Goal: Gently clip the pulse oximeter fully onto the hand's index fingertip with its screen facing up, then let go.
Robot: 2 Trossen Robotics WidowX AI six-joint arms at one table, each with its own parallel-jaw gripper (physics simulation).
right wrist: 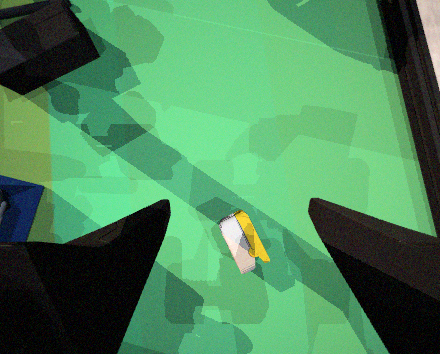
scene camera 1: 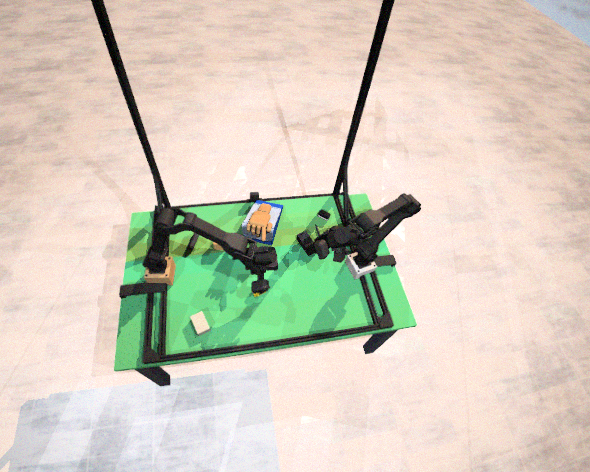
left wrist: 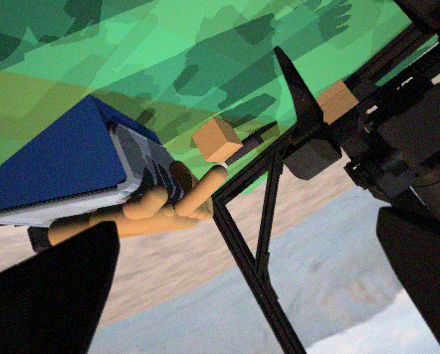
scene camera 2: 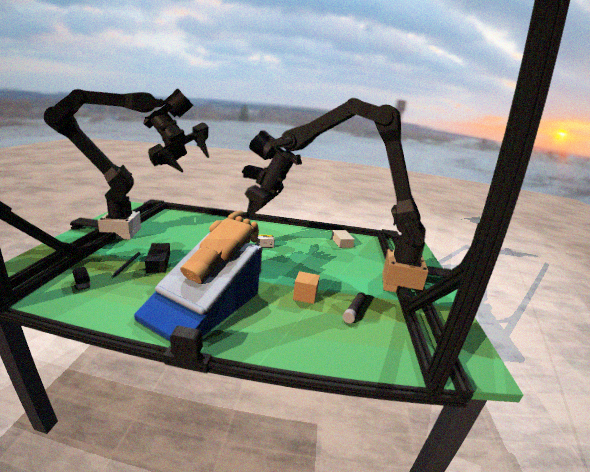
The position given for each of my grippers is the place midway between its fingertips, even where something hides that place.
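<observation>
My left gripper (scene camera 2: 195, 164) is open with nothing in it, and you get that left gripper (scene camera 1: 309, 244) and again the left gripper (left wrist: 248, 227) from other cameras. There's an orange cube (left wrist: 217, 141) resting on the table; in the right wrist view the cube is out of frame. A black box (right wrist: 47, 47) rests on the table too. I can also see my right gripper (scene camera 2: 252, 212), and that's the right gripper (right wrist: 239, 205) once more. There's a pulse oximeter (right wrist: 238, 231) as well, but in the left wrist view the oximeter is out of frame. An index finger (left wrist: 216, 175) is in sight, and so is a blue and grey pad (scene camera 2: 177, 301), which shows again as the pad (right wrist: 27, 195) and the pad (left wrist: 93, 157).
</observation>
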